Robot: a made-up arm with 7 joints. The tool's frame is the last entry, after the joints.
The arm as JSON. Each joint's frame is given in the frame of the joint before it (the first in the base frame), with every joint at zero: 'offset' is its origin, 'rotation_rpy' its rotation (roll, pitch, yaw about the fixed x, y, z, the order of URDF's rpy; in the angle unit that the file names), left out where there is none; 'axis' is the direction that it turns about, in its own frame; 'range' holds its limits. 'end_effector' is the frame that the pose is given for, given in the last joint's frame.
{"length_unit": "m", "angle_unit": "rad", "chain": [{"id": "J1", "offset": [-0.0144, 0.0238, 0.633], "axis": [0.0, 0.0, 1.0], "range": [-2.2, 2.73]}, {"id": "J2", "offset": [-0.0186, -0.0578, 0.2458], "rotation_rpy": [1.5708, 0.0, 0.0], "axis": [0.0, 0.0, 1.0], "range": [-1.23, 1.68]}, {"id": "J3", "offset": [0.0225, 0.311, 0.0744], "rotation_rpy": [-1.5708, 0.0, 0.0], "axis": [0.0, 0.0, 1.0], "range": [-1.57, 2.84]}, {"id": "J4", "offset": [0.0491, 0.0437, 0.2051], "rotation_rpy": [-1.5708, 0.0, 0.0], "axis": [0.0, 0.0, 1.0], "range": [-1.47, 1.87]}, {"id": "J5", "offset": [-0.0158, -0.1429, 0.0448], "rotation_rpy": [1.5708, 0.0, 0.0], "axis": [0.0, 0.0, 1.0], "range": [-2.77, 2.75]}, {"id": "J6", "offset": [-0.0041, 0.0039, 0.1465], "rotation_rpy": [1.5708, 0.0, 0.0], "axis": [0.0, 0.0, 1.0], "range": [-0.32, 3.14]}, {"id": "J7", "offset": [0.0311, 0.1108, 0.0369], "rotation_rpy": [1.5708, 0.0, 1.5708], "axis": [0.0, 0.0, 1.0], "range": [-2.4, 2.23]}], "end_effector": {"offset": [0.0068, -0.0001, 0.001], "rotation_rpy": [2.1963, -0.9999, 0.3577]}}
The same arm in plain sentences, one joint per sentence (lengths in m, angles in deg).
The arm has seven revolute joints in a row. What follows holds with every joint at zero, and every direction is one of the base frame's.
The first joint lies 0.0144 m along -x and 0.0238 m along +y and 0.633 m along +z from the base frame's origin and rotates about +z, from -126.05 to 156.42 deg.
The second joint lies 0.0186 m along -x and 0.0578 m along -y and 0.2458 m along +z from the first joint and rotates about -y, from -70.47 to 96.26 deg.
The third joint lies 0.0225 m along +x and 0.0744 m along -y and 0.311 m along +z from the second joint and rotates about +z, from -89.95 to 162.72 deg.
The fourth joint lies 0.0491 m along +x and 0.0437 m along +y and 0.2051 m along +z from the third joint and rotates about +y, from -84.22 to 107.14 deg.
The fifth joint lies 0.0158 m along -x and 0.0448 m along +y and 0.1429 m along +z from the fourth joint and rotates about +z, from -158.71 to 157.56 deg.
The sixth joint lies 0.0041 m along -x and 0.0039 m along +y and 0.1465 m along +z from the fifth joint and rotates about -y, from -18.33 to 179.91 deg.
The seventh joint lies 0.0311 m along +x and 0.0369 m along -y and 0.1108 m along +z from the sixth joint and rotates about +x, from -137.51 to 127.77 deg.
The tool frame, which is the frame that the pose is given for, lies 0.001 m along +x and 0.0001 m along +y and 0.0068 m along +z from the seventh joint; its axes are the base frame's turned by roll -30.21, pitch -30.41 and yaw -12.67 deg (as in URDF: about the fixed x, then y, then z).

